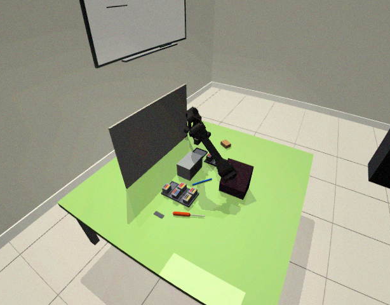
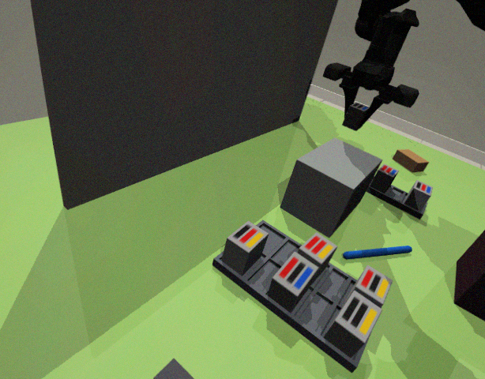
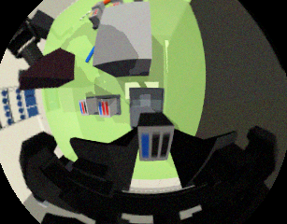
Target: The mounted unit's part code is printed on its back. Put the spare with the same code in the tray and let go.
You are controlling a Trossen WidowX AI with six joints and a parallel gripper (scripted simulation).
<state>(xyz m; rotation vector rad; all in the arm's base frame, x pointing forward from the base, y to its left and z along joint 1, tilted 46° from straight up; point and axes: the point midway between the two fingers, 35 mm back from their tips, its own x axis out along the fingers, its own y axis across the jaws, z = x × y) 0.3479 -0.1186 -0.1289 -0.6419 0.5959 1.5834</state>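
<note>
The dark tray is 10 mm behind my gripper tip and 110 mm below it. From my gripper tip the other things lie so: brown block 130 mm behind, 220 mm to the right, 100 mm below; blue pen 180 mm behind, 230 mm to the left, 110 mm below.
</note>
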